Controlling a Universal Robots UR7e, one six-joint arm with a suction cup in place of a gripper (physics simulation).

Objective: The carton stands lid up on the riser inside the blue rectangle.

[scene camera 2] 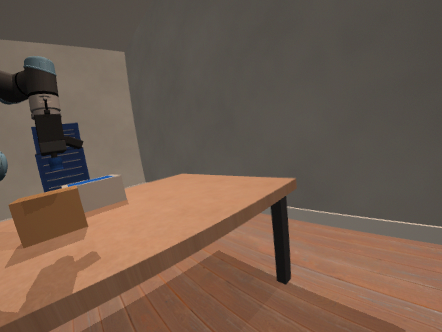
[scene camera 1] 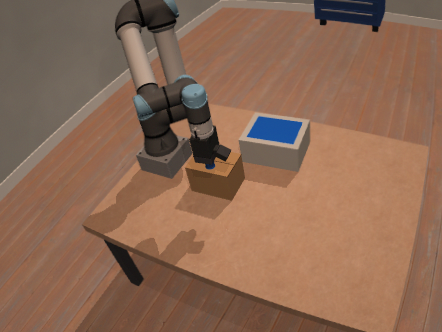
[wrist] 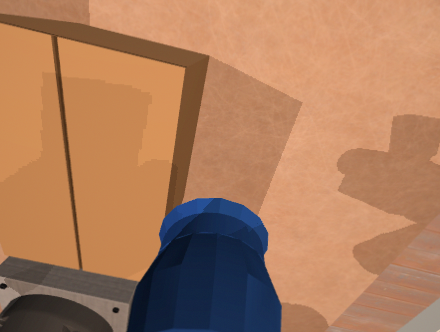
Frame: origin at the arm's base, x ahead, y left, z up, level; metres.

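Where they show: hand, tool point: (scene camera 2: 57, 169) (scene camera 1: 210, 165) (wrist: 213, 242); arm's base, link origin: (scene camera 1: 161, 145) (wrist: 61, 326).
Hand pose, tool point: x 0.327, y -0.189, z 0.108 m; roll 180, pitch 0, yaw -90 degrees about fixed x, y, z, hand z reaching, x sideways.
Observation:
Things, the pixels of their top centre, and the offset from my tool point. Level surfaces: height alone.
- brown carton, top centre: (wrist: 71, 185) (scene camera 1: 213, 160) (scene camera 2: 47, 193) dx -0.040, dy +0.098, dz -0.069 m
- light grey riser, top centre: (scene camera 1: 275, 129) (scene camera 2: 90, 180) dx +0.143, dy +0.338, dz -0.079 m
- blue rectangle, top centre: (scene camera 1: 275, 129) (scene camera 2: 90, 180) dx +0.143, dy +0.338, dz -0.079 m
- wooden table, surface height: dz -0.199 m
The brown carton (scene camera 1: 212, 185) (scene camera 2: 50, 218) (wrist: 115, 150) stands upright on the table, its lid with the dark seam facing up. It is between the robot's base and the riser, apart from both. The light grey riser (scene camera 1: 267, 153) (scene camera 2: 104, 194) bears the blue rectangle (scene camera 1: 275, 130) (scene camera 2: 91, 181) on its top, and no carton stands on it. My suction gripper (scene camera 1: 210, 166) (scene camera 2: 56, 165) (wrist: 214, 220) points down and is open, holding nothing. Its blue cup hangs above the carton's lid, with a gap showing in scene camera 2.
The robot's grey base block (scene camera 1: 160, 164) (wrist: 117, 295) stands close to the carton at the table's left side. The wooden table (scene camera 1: 320, 215) (scene camera 2: 165, 215) has its front edge below the carton in scene camera 1. A blue cabinet (scene camera 1: 350, 11) (scene camera 2: 64, 172) stands on the floor beyond the table.

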